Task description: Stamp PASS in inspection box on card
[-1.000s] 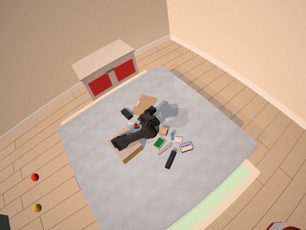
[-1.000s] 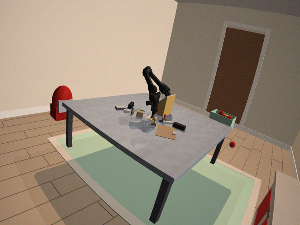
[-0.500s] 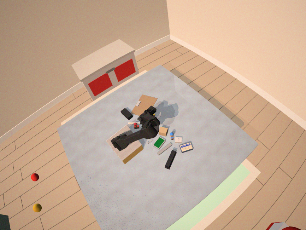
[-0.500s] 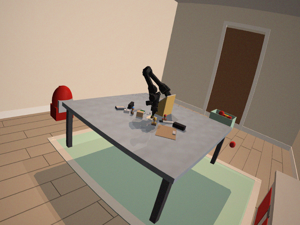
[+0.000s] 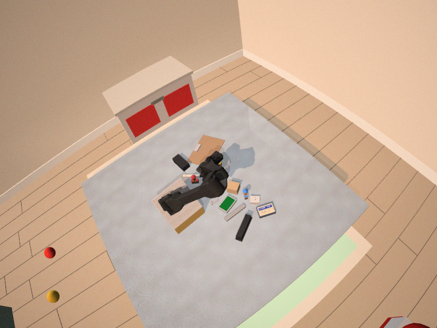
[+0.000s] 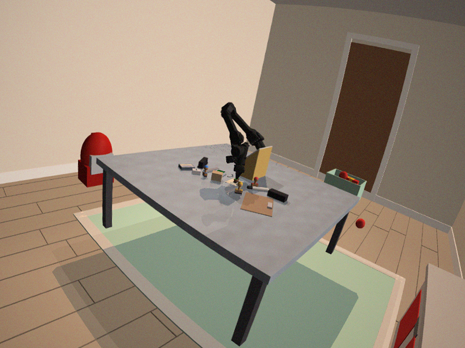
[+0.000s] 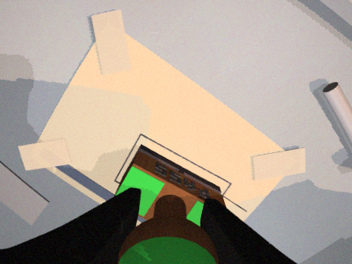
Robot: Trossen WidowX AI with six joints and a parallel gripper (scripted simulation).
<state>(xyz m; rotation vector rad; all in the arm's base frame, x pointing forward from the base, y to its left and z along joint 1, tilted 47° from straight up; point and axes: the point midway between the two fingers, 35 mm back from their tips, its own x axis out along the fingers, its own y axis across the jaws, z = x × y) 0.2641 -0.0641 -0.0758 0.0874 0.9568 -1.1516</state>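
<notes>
My gripper tip is now 1 cm short of the cream card and 3 cm above it. The rest, counted from my gripper tip: pin 5 cm behind, 7 cm to the right, 2 cm below; tan box 9 cm ahead, 8 cm to the right; red stamp 5 cm behind, 11 cm to the left.
</notes>
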